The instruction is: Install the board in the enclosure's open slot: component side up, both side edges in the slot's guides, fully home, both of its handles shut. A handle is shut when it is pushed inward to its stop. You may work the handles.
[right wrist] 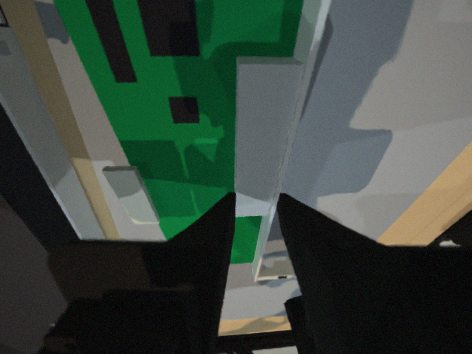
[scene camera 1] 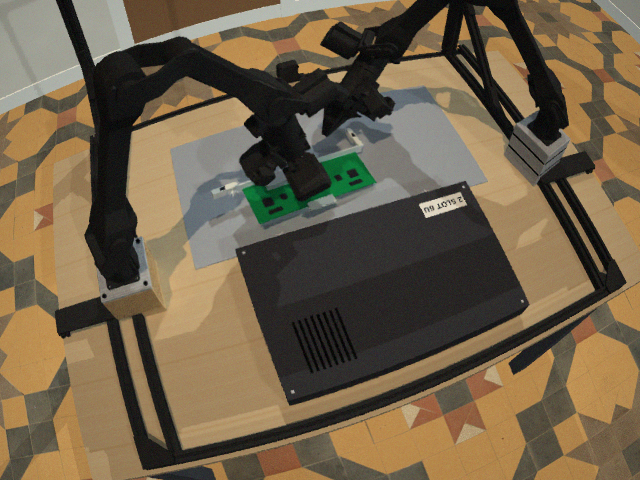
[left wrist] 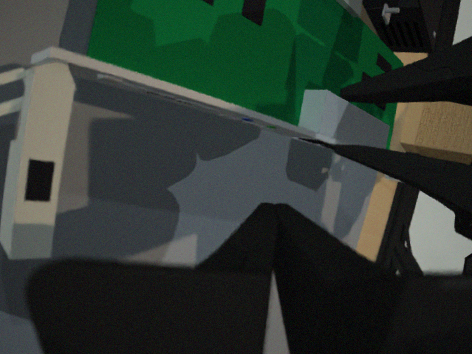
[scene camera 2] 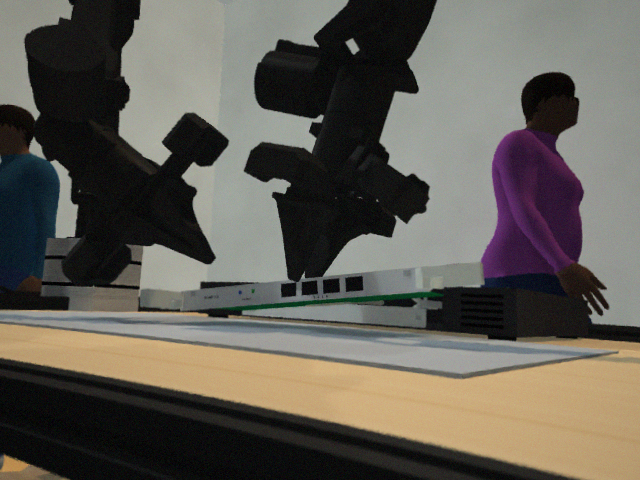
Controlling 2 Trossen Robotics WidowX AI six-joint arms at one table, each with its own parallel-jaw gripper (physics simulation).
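Seen in the pictures: left gripper, fingertip midpoint: (right wrist: 308,276) (scene camera 1: 324,135) (left wrist: 272,216) (scene camera 2: 211,261); right gripper, fingertip midpoint: (right wrist: 256,199) (scene camera 1: 300,169) (left wrist: 338,121) (scene camera 2: 301,283); left arm's base at its link origin: (scene camera 1: 544,131); right arm's base at its link origin: (scene camera 1: 121,268).
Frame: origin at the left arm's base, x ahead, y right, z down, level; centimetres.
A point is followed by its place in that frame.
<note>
The green board (scene camera 1: 356,173) @(x 37.3, y 17.5, z 9.0 cm) (scene camera 2: 361,298) @(x 51.1, y 19.8, z 7.7 cm) (left wrist: 190,60) @(x 37.8, y 21.1, z 8.8 cm) (right wrist: 150,120) @(x 51.4, y 18.2, z 7.6 cm) is component side up, above the mat and outside the enclosure (scene camera 1: 382,279) @(x 48.1, y -3.2, z 6.0 cm) (scene camera 2: 480,310) @(x 61.2, y 14.2, z 8.2 cm). In scene camera 2 its panel slopes, right end higher. One handle (scene camera 1: 354,138) @(x 32.8, y 24.0, z 7.8 cm) (left wrist: 42,170) @(x 32.5, y 24.6, z 7.8 cm) juts out from the panel; the other handle (scene camera 1: 227,190) @(x 59.7, y 25.8, z 5.4 cm) (scene camera 2: 454,274) @(x 60.5, y 26.9, z 5.7 cm) also stands outward. My right gripper (scene camera 2: 305,277) @(x 46.2, y 22.7, z 6.6 cm) (left wrist: 338,121) @(x 46.2, y 22.7, z 6.6 cm) (right wrist: 256,199) @(x 46.2, y 22.7, z 6.6 cm) is shut on the grey block behind the panel. My left gripper (scene camera 1: 326,131) @(x 38.6, y 26.0, z 5.0 cm) (scene camera 2: 209,260) @(x 38.6, y 26.0, z 5.0 cm) (left wrist: 272,216) @(x 38.6, y 26.0, z 5.0 cm) is shut and empty, outside the panel. The open slot is hidden by the board.
A grey mat (scene camera 1: 444,149) @(x 16.7, y 13.4, z 10.7 cm) (scene camera 2: 465,361) @(x 63.2, y 41.8, z 10.7 cm) lies under the board, in front of the enclosure. In scene camera 2 a pale lower panel (scene camera 2: 382,315) @(x 51.0, y 11.5, z 9.2 cm) shows behind the board. The two arms are close together over the panel side. Two people stand beyond the table in scene camera 2.
</note>
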